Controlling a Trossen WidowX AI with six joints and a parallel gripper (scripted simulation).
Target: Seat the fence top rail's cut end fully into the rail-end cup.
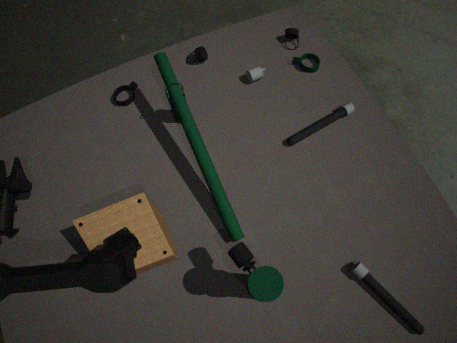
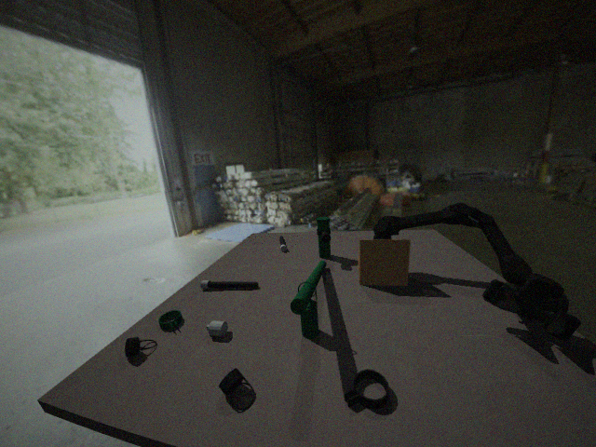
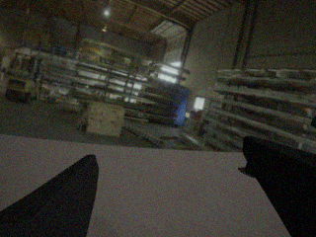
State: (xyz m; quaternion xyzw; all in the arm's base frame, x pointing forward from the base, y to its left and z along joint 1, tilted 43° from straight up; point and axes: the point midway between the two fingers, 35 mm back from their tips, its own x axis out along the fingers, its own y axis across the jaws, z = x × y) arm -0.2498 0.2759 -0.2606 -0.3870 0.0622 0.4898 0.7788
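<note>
Right now the dark rail-end cup is 58 cm to the right of my gripper tip, 45 cm ahead of it and 4 cm above it. Round my gripper tip: white fitting (80 cm ahead, 9 cm to the right, 7 cm below); then green line post (52 cm ahead, 10 cm to the right, 1 cm above).
</note>
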